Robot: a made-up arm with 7 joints. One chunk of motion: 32 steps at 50 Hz.
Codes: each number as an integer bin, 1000 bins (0 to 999) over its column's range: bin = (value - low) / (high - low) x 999, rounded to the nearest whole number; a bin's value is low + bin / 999 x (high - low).
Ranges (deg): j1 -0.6..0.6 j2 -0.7..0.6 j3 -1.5..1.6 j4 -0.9..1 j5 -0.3..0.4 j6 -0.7..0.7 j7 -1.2..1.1
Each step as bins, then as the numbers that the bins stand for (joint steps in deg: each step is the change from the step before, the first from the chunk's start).
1 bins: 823 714 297 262 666 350 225
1 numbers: 0.389 0.229 -0.578 -0.402 0.167 -0.210 -0.682
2 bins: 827 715 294 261 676 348 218
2 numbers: 0.393 0.230 -0.588 -0.404 0.174 -0.212 -0.698
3 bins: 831 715 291 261 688 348 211
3 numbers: 0.398 0.230 -0.597 -0.404 0.182 -0.212 -0.714
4 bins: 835 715 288 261 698 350 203
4 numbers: 0.403 0.230 -0.606 -0.404 0.189 -0.210 -0.733
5 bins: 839 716 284 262 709 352 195
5 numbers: 0.408 0.232 -0.619 -0.402 0.197 -0.207 -0.751
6 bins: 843 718 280 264 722 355 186
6 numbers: 0.413 0.234 -0.631 -0.398 0.206 -0.203 -0.772
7 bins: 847 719 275 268 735 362 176
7 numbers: 0.417 0.236 -0.647 -0.390 0.215 -0.193 -0.795
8 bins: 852 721 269 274 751 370 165
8 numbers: 0.423 0.238 -0.665 -0.379 0.226 -0.181 -0.820
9 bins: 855 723 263 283 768 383 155
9 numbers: 0.427 0.241 -0.684 -0.362 0.238 -0.163 -0.843
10 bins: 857 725 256 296 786 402 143
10 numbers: 0.429 0.243 -0.706 -0.337 0.251 -0.137 -0.871
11 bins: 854 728 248 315 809 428 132
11 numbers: 0.426 0.247 -0.730 -0.301 0.267 -0.100 -0.896
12 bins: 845 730 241 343 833 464 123
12 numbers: 0.415 0.250 -0.752 -0.248 0.284 -0.050 -0.917
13 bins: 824 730 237 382 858 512 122
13 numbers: 0.390 0.250 -0.765 -0.173 0.301 0.018 -0.919
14 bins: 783 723 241 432 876 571 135
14 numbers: 0.341 0.241 -0.752 -0.078 0.314 0.100 -0.889
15 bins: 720 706 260 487 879 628 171
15 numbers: 0.265 0.219 -0.693 0.026 0.316 0.180 -0.806
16 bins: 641 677 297 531 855 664 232
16 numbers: 0.170 0.181 -0.578 0.110 0.299 0.231 -0.666
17 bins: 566 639 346 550 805 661 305
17 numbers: 0.080 0.132 -0.426 0.146 0.264 0.226 -0.498
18 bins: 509 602 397 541 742 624 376
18 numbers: 0.011 0.083 -0.268 0.129 0.220 0.174 -0.334
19 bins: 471 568 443 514 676 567 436
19 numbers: -0.034 0.039 -0.125 0.078 0.174 0.095 -0.196
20 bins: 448 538 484 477 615 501 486
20 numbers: -0.062 0.000 0.002 0.007 0.131 0.002 -0.081
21 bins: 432 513 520 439 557 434 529
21 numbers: -0.081 -0.032 0.114 -0.065 0.090 -0.092 0.018
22 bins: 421 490 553 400 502 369 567
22 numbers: -0.094 -0.062 0.216 -0.139 0.052 -0.183 0.105
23 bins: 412 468 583 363 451 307 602
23 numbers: -0.105 -0.091 0.309 -0.210 0.016 -0.270 0.186
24 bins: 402 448 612 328 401 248 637
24 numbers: -0.117 -0.117 0.399 -0.276 -0.019 -0.352 0.267
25 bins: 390 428 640 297 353 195 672
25 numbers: -0.132 -0.143 0.486 -0.335 -0.053 -0.427 0.347
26 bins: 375 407 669 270 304 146 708
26 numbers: -0.150 -0.170 0.576 -0.386 -0.087 -0.495 0.430
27 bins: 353 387 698 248 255 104 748
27 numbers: -0.176 -0.196 0.666 -0.428 -0.121 -0.554 0.522
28 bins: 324 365 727 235 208 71 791
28 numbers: -0.211 -0.225 0.756 -0.453 -0.154 -0.601 0.621
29 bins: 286 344 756 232 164 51 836
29 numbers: -0.256 -0.252 0.846 -0.459 -0.185 -0.629 0.725
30 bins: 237 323 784 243 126 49 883
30 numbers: -0.315 -0.280 0.933 -0.438 -0.212 -0.631 0.833
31 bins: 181 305 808 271 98 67 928
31 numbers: -0.383 -0.303 1.007 -0.385 -0.231 -0.606 0.937
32 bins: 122 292 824 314 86 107 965
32 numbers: -0.453 -0.320 1.057 -0.303 -0.240 -0.550 1.022
